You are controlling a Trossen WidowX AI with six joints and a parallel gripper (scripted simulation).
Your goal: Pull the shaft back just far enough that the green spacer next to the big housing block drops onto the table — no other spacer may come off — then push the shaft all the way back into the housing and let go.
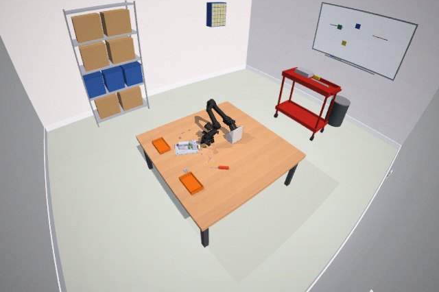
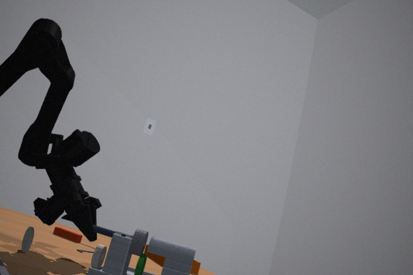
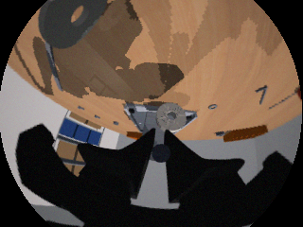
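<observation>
My gripper tip is 10 cm short of the green spacer, 5 cm to the left of it and 2 cm above it. The rest, counted from my gripper tip: dark shaft (3 cm ahead, 2 cm to the right, 2 cm above).
</observation>
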